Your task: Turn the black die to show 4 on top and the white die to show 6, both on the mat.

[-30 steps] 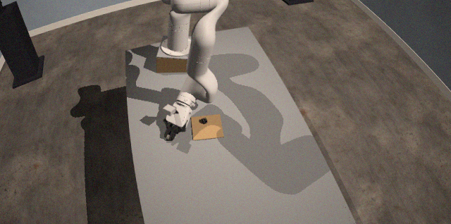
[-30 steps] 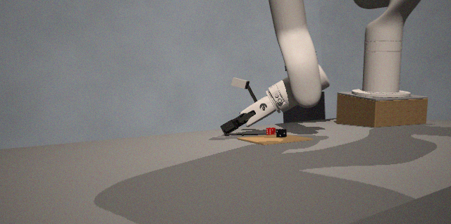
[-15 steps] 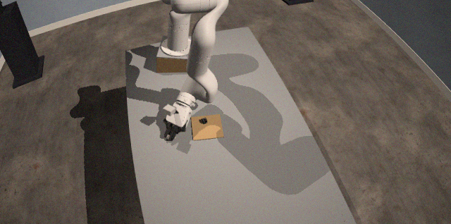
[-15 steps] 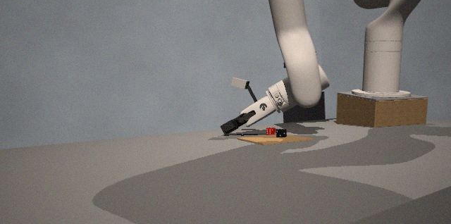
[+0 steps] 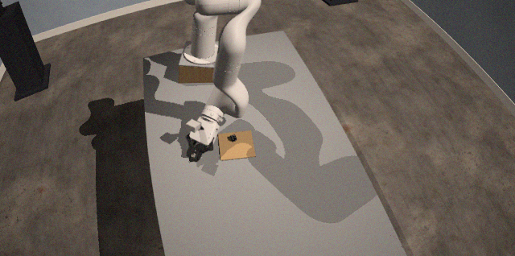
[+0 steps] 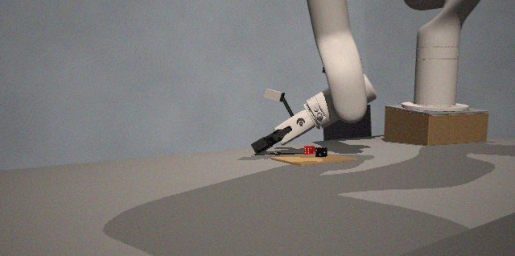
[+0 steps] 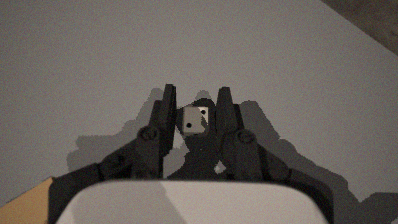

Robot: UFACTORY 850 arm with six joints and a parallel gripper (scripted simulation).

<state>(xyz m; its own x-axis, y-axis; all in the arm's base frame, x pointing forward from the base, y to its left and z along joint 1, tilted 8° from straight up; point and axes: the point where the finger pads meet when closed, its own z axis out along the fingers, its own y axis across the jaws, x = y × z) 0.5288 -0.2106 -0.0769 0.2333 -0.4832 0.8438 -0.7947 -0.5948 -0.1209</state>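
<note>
The white die lies 1 cm below my hand. From my hand the other things lie so: tan mat (1 cm ahead, 18 cm to the left, 2 cm below); then red die (7 cm behind, 10 cm to the left, 1 cm below); then black die (2 cm behind, 18 cm to the left, 1 cm below).
</note>
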